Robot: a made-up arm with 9 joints. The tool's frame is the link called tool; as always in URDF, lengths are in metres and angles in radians.
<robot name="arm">
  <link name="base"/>
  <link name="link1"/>
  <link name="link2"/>
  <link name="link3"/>
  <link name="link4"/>
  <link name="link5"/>
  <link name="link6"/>
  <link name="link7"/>
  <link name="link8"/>
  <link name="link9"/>
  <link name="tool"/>
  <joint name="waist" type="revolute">
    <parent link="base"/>
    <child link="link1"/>
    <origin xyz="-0.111 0.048 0.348" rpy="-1.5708 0 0"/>
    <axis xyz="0 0 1"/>
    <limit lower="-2.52" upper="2.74" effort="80" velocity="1"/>
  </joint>
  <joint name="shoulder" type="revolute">
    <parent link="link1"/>
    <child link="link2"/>
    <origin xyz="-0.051 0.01 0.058" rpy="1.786 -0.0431 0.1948"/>
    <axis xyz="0 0 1"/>
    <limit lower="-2" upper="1.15" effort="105" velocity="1.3"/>
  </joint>
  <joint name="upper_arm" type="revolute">
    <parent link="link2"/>
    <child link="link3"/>
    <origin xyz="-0.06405 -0.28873 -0.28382" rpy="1.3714 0 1.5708"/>
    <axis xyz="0 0 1"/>
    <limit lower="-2.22" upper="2.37" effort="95" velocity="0.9"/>
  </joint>
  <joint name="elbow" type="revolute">
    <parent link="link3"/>
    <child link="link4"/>
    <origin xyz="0.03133 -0.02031 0.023" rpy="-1.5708 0 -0.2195"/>
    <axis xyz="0 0 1"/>
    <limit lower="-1.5" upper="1.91" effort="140" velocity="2.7"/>
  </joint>
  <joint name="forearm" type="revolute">
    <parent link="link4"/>
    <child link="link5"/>
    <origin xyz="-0.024 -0.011 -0.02" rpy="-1.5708 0 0"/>
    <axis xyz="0 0 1"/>
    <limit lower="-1.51" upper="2.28" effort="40" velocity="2.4"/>
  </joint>
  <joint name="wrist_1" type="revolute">
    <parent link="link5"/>
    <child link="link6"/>
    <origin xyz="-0.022 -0.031 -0.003" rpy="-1.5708 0 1.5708"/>
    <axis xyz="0 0 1"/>
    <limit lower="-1.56" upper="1.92" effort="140" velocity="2.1"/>
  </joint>
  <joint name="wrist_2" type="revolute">
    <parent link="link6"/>
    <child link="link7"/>
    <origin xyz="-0.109 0 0.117" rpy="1.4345 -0.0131 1.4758"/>
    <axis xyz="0 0 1"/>
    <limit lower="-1.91" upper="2.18" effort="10" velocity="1.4"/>
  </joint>
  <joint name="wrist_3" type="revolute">
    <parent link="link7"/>
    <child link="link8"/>
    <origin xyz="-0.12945 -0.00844 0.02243" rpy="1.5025 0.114 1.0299"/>
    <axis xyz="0 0 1"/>
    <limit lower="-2.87" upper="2.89" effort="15" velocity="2.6"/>
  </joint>
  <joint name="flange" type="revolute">
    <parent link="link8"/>
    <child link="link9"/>
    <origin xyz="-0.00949 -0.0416 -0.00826" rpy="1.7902 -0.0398 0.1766"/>
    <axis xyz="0 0 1"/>
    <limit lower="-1.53" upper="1.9" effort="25" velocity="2.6"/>
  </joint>
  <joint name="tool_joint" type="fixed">
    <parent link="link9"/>
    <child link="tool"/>
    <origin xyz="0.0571 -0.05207 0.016" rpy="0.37 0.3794 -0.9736"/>
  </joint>
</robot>
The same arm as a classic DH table. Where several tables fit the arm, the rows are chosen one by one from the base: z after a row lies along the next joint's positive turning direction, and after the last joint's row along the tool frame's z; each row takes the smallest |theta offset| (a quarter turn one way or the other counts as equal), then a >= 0, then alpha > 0; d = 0 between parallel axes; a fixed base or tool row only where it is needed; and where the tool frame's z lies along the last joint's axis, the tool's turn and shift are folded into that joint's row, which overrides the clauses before.
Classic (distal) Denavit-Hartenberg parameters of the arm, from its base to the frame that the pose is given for. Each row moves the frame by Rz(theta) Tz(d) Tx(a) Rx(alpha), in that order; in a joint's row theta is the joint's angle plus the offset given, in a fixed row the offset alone. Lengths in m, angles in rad.
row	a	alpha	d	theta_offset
base (fixed)	-0.111	-1.5708	0.348	0
waist	-0.0479	1.7857	0.1016	0.2042
shoulder	0.2887	-1.3715	-0.2915	-1.5267
upper_arm	-0.035	1.5708	-0.0424	-0.2195
elbow	0.024	1.5708	-0.033	0
forearm	0.031	1.5708	-0.014	1.5708
wrist_1	0.0105	-1.4345	0.1539	1.4741
wrist_2	0.0731	-1.5029	-0.0798	1.0509
wrist_3	0.017	-1.79	-0.107	0.0712
flange	-0.0667	-0.5236	-0.0114	-0.1705
tool (fixed)	0	0	0.0779	2.3074
Joint limits (rad, base to tool): -2.52..2.74 -2..1.15 -2.22..2.37 -1.5..1.91 -1.51..2.28 -1.56..1.92 -1.91..2.18 -2.87..2.89 -1.53..1.9

